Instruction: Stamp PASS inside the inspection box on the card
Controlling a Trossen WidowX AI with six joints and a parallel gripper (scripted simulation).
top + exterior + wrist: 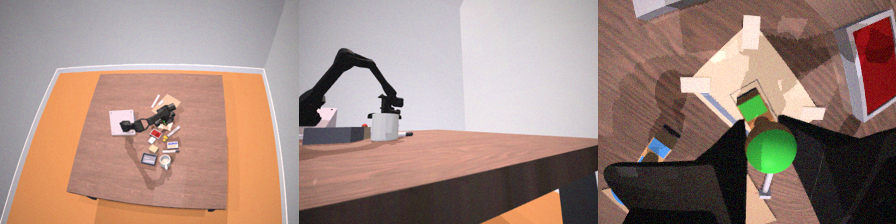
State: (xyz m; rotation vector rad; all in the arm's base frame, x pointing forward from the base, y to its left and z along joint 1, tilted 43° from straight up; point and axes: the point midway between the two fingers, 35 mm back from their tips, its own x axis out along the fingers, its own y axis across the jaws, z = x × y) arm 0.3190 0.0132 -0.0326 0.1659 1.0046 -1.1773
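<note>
The white card is 2 cm below my gripper tip and 1 cm to the right of it. Round my gripper tip: grey bar 8 cm to the right, 7 cm ahead, 2 cm below; green stamp right at my gripper tip; blue stamp 7 cm to the left, 6 cm ahead.
</note>
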